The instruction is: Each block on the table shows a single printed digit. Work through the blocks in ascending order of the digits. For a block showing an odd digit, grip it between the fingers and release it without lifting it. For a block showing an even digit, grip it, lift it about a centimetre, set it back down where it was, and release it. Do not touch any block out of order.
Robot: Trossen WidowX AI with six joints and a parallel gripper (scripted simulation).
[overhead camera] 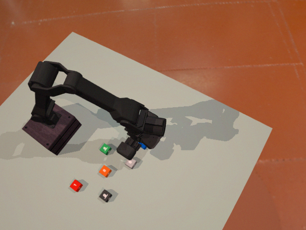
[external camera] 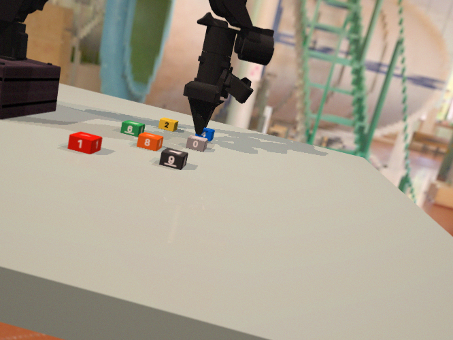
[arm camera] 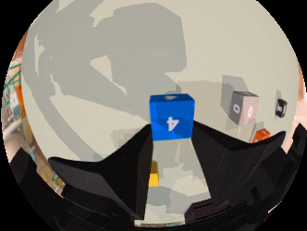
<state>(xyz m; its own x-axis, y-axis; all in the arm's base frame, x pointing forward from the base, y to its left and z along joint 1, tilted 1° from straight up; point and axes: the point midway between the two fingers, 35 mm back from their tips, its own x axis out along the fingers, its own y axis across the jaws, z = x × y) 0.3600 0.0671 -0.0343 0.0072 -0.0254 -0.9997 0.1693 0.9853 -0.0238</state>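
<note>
My gripper tip is 10 mm short of the blue block. Also, from my gripper tip: yellow block 70 mm behind, 40 mm to the left; green block 120 mm behind, 80 mm to the right; grey block 90 mm to the right.
</note>
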